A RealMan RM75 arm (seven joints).
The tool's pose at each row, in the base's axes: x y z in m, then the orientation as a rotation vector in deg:
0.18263, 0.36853, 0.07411, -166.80, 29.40, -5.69
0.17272, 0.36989, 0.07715, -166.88, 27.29, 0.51
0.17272, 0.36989, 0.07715, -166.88, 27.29, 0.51
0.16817, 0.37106, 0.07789, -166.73, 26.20, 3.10
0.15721, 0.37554, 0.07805, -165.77, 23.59, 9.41
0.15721, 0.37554, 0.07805, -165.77, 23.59, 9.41
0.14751, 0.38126, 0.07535, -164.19, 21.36, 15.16
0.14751, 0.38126, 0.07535, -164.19, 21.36, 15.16
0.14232, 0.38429, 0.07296, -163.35, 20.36, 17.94
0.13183, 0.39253, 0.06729, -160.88, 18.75, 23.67
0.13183, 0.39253, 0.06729, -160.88, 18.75, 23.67
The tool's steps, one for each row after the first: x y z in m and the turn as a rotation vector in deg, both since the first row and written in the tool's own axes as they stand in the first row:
-0.00966, 0.00146, -0.00372, -0.34, -4.29, -1.01
-0.00966, 0.00146, -0.00372, -0.34, -4.29, -1.01
-0.01431, 0.00175, -0.00469, -0.34, -6.13, -1.55
-0.02613, 0.00122, -0.00516, 0.05, -10.70, -2.75
-0.02613, 0.00122, -0.00516, 0.05, -10.70, -2.75
-0.03729, -0.00032, -0.00249, 0.84, -14.99, -3.68
-0.03729, -0.00032, -0.00249, 0.84, -14.99, -3.68
-0.04329, -0.00093, -0.00014, 1.20, -17.09, -4.08
-0.05616, -0.00397, 0.00579, 2.45, -21.55, -4.50
-0.05616, -0.00397, 0.00579, 2.45, -21.55, -4.50

